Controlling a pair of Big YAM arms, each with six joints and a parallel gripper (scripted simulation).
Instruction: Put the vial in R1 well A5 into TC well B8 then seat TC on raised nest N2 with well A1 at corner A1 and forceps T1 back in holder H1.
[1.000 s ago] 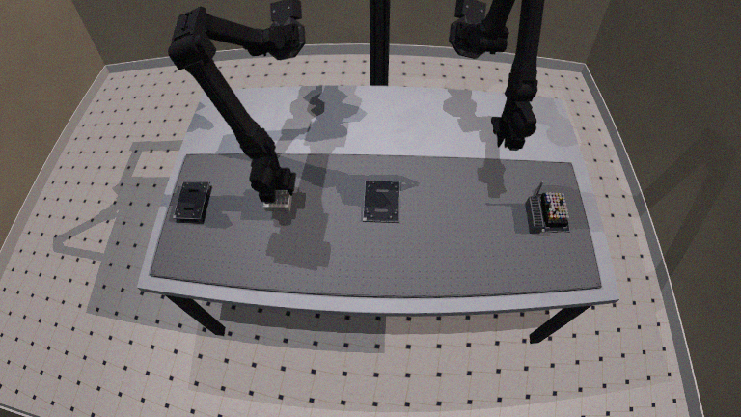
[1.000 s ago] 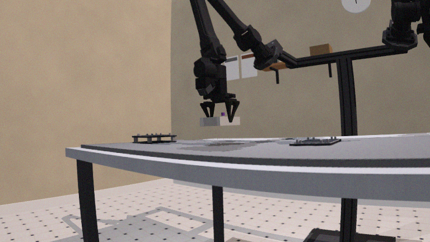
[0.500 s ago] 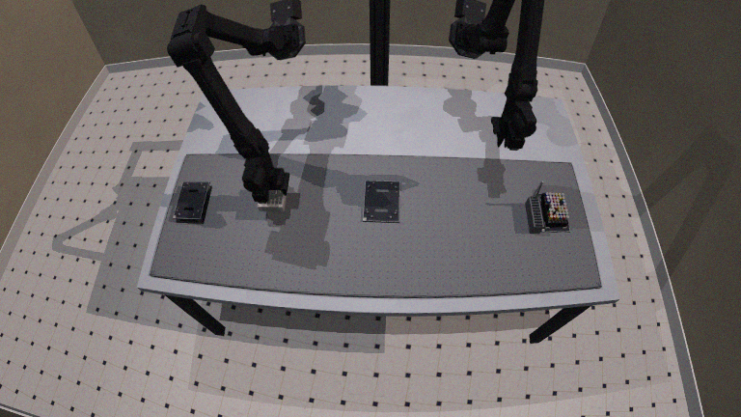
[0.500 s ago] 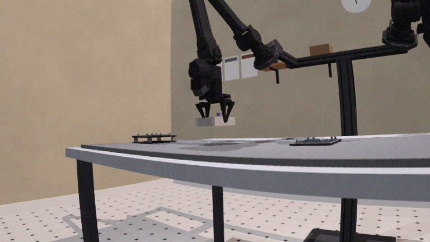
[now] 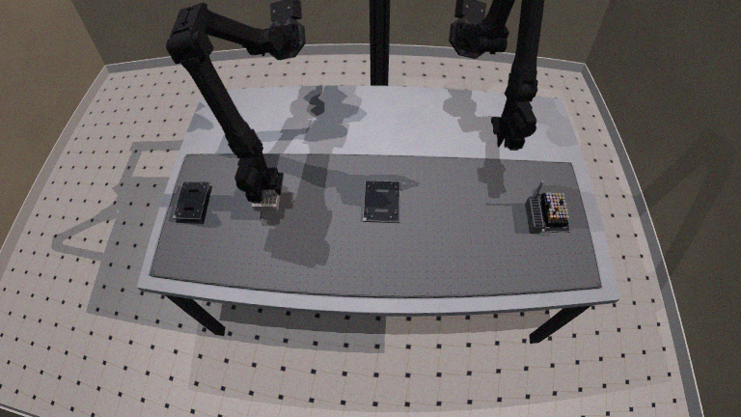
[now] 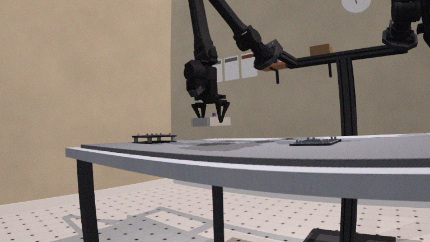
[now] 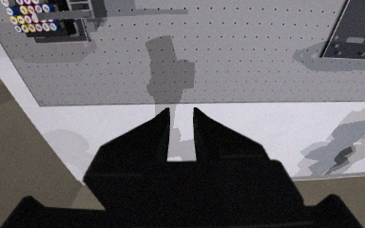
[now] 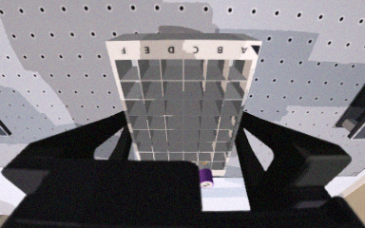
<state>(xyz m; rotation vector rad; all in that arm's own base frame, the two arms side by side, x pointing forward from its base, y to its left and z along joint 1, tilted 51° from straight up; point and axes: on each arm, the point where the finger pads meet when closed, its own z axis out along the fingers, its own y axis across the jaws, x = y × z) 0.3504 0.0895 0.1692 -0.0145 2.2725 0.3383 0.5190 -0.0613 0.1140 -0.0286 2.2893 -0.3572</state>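
Now: the raised nest n2 32 cm to the right of my right hand, 6 cm below it and 1 cm behind it. From my right hand the other things lie so: holder h1 (92 cm to the left, 7 cm below, 7 cm ahead); then tube carrier TC (right at my right hand).
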